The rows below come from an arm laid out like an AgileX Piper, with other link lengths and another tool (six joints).
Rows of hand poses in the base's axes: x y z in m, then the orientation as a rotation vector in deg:
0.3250, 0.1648, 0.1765, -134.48, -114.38, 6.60
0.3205, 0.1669, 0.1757, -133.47, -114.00, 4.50
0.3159, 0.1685, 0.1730, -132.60, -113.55, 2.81
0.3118, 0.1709, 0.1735, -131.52, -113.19, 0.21
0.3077, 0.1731, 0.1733, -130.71, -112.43, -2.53
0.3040, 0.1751, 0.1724, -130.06, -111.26, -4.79
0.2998, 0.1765, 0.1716, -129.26, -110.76, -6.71
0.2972, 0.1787, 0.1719, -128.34, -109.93, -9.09
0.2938, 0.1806, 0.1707, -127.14, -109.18, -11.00
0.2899, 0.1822, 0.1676, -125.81, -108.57, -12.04
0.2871, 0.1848, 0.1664, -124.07, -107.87, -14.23
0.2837, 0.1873, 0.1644, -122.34, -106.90, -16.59
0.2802, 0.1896, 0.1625, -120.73, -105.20, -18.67
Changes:
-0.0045, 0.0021, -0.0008, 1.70, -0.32, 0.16
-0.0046, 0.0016, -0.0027, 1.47, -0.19, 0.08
-0.0041, 0.0024, 0.0005, 1.94, -0.60, 0.18
-0.0041, 0.0022, -0.0002, 2.01, -0.66, -0.14
-0.0037, 0.0020, -0.0009, 1.90, -0.34, -0.39
-0.0042, 0.0014, -0.0008, 1.51, -0.43, 0.02
-0.0026, 0.0022, 0.0003, 1.92, -0.50, -0.11
-0.0034, 0.0019, -0.0012, 1.85, -0.19, 0.09
-0.0039, 0.0016, -0.0031, 1.52, 0.25, 0.28
-0.0028, 0.0026, -0.0012, 2.26, -0.21, 0.34
-0.0034, 0.0025, -0.0020, 2.45, -0.22, 0.20
-0.0035, 0.0023, -0.0019, 2.64, 0.21, -0.17

